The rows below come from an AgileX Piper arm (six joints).
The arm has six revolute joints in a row. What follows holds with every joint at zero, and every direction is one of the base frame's.
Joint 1 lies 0.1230 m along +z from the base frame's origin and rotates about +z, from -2.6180 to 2.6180 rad.
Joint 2 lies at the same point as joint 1 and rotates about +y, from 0.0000 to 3.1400 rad.
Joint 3 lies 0.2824 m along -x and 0.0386 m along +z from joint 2 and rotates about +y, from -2.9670 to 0.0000 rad.
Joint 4 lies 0.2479 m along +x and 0.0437 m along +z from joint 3 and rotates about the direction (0.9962, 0, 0.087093), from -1.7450 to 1.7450 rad.
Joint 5 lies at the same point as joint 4 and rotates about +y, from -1.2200 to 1.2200 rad.
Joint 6 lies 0.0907 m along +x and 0.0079 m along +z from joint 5 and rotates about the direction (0.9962, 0, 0.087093), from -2.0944 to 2.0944 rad.
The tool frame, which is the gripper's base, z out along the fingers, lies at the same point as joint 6; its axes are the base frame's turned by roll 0.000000, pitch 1.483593 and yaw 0.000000 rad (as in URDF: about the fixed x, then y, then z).
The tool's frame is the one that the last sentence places.
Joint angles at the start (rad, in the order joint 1, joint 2, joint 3, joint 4, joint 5, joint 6): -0.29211, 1.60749, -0.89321, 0.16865, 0.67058, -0.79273
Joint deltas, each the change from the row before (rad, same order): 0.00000, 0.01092, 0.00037, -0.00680, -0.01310, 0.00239; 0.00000, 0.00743, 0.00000, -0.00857, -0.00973, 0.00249; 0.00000, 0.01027, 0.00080, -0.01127, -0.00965, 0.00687; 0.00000, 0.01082, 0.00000, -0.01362, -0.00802, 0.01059; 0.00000, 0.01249, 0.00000, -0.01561, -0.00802, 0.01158; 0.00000, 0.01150, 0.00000, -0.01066, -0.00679, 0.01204; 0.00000, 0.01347, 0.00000, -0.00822, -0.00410, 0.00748; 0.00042, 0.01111, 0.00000, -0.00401, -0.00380, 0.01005; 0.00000, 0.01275, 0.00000, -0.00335, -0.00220, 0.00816; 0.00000, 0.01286, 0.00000, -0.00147, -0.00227, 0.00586; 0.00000, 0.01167, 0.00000, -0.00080, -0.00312, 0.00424; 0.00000, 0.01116, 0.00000, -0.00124, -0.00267, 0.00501
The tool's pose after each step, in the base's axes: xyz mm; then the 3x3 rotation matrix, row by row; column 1 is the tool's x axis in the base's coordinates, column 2 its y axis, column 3 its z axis. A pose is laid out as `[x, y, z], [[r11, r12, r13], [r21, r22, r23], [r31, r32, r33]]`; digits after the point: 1 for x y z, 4 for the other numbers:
[281.8, -75.4, 184.4], [[-0.8858, -0.3600, 0.2929], [-0.3722, 0.9280, 0.0148], [-0.2771, -0.0960, -0.9560]]
[282.8, -76.3, 182.4], [[-0.8853, -0.3614, 0.2927], [-0.3756, 0.9267, 0.0082], [-0.2742, -0.1027, -0.9562]]
[283.8, -77.3, 179.4], [[-0.8868, -0.3610, 0.2886], [-0.3767, 0.9263, 0.0013], [-0.2678, -0.1076, -0.9575]]
[284.7, -78.4, 176.3], [[-0.8893, -0.3593, 0.2828], [-0.3763, 0.9265, -0.0063], [-0.2598, -0.1120, -0.9592]]
[285.7, -79.7, 172.7], [[-0.8922, -0.3582, 0.2752], [-0.3763, 0.9264, -0.0143], [-0.2498, -0.1163, -0.9613]]
[286.6, -80.6, 169.4], [[-0.8959, -0.3540, 0.2685], [-0.3724, 0.9279, -0.0193], [-0.2423, -0.1173, -0.9631]]
[287.3, -81.3, 165.4], [[-0.8992, -0.3532, 0.2581], [-0.3708, 0.9285, -0.0214], [-0.2321, -0.1150, -0.9659]]
[288.1, -81.6, 162.2], [[-0.9036, -0.3476, 0.2505], [-0.3642, 0.9311, -0.0217], [-0.2257, -0.1109, -0.9679]]
[288.6, -82.0, 158.4], [[-0.9080, -0.3433, 0.2400], [-0.3583, 0.9334, -0.0207], [-0.2169, -0.1048, -0.9705]]
[289.2, -82.3, 154.6], [[-0.9120, -0.3398, 0.2298], [-0.3532, 0.9353, -0.0187], [-0.2086, -0.0982, -0.9731]]
[289.8, -82.5, 151.1], [[-0.9150, -0.3371, 0.2216], [-0.3492, 0.9369, -0.0169], [-0.2019, -0.0929, -0.9750]]
[290.3, -82.7, 147.8], [[-0.9181, -0.3339, 0.2134], [-0.3449, 0.9385, -0.0154], [-0.1951, -0.0877, -0.9768]]

